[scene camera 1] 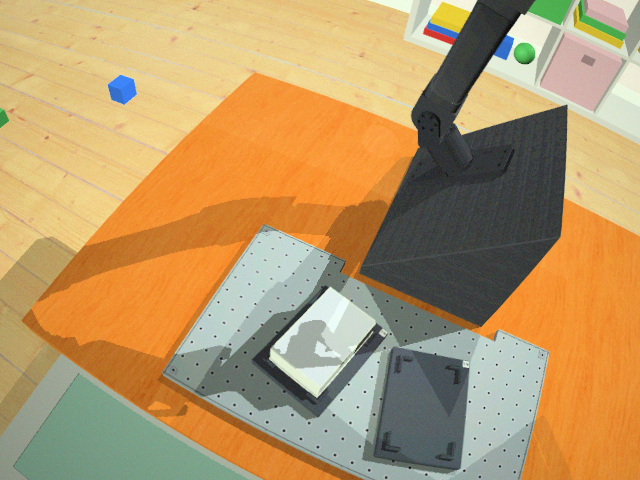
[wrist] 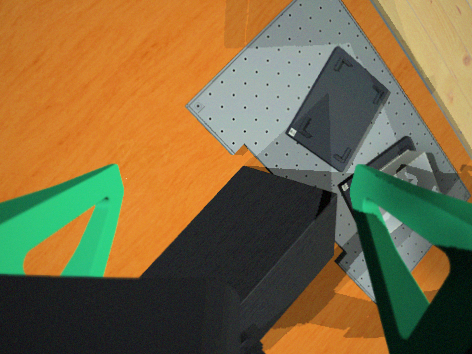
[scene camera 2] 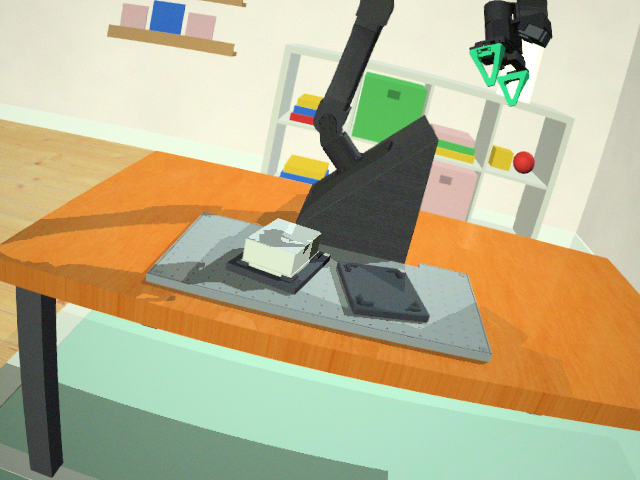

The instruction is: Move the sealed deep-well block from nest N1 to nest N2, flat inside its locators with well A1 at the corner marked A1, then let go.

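Frame: origin at the arm's base, x ahead, y left, z up, level; metres.
Seen in the pictures: gripper, fingertip midpoint: (wrist: 236, 177) (scene camera 2: 502, 96); arm's base, origin of the base link: (scene camera 1: 459, 168) (scene camera 2: 353, 168).
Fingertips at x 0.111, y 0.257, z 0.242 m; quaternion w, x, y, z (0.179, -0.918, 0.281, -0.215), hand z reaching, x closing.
Pixels of each thing's middle, then the offset from my fingertips to it. "spot": a spot on its surface instead. Level surfaces: height alone.
- white deep-well block, body centre: (scene camera 1: 323, 341) (scene camera 2: 283, 247) (wrist: 397, 190) 0.253 m ahead, 0.298 m right, 0.309 m down
- nest N1, surface spot: (scene camera 1: 318, 409) (scene camera 2: 294, 285) spot: 0.334 m ahead, 0.253 m right, 0.330 m down
- Nest N2, body centre: (scene camera 1: 425, 407) (scene camera 2: 381, 288) (wrist: 340, 110) 0.252 m ahead, 0.128 m right, 0.333 m down
- orange table, its level: 0.355 m down
The white deep-well block (scene camera 1: 323, 341) (scene camera 2: 281, 248) sits in nest N1 (scene camera 1: 318, 409) (scene camera 2: 296, 287), the dark base on the left in both scene views. In the wrist view the block (wrist: 425, 162) is partly hidden behind the right finger. Nest N2 (scene camera 1: 423, 408) (scene camera 2: 382, 291) (wrist: 340, 107) is a flat dark base with an L-shaped locator at each corner, nothing in it, and a small white corner tag. My gripper (scene camera 2: 500, 95) (wrist: 236, 177) is open and empty, its green fingers high above and to the right of both nests in scene view 2; it does not show in scene view 1.
Both nests stand on a grey perforated plate (scene camera 1: 237, 289) (scene camera 2: 444, 335) (wrist: 225, 90) on the orange table (scene camera 1: 206, 155) (scene camera 2: 542, 310) (wrist: 100, 75). A large black wedge-shaped pedestal (scene camera 1: 475, 227) (scene camera 2: 377, 206) (wrist: 225, 215) carries the arm right behind the plate.
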